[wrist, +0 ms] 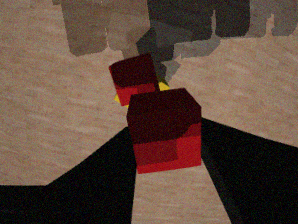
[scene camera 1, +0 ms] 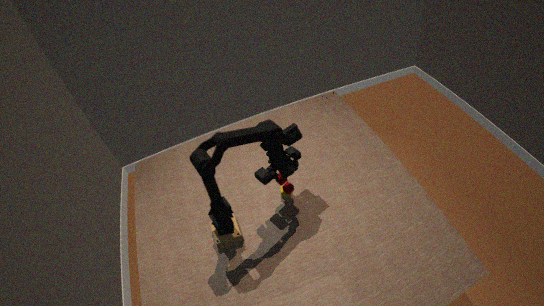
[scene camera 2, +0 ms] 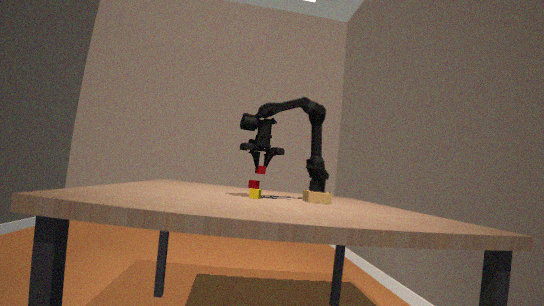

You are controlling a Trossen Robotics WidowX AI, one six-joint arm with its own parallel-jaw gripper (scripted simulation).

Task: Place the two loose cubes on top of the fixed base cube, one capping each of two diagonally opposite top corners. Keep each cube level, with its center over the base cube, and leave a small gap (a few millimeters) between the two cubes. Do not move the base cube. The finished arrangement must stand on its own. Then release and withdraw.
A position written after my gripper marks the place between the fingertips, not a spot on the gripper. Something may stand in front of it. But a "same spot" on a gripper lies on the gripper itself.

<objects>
My gripper shows in the wrist view, in scene camera 1 [280, 178] and in scene camera 2. One and the same spot on my gripper: [wrist: 247, 170] is [scene camera 2: 265, 158].
</objects>
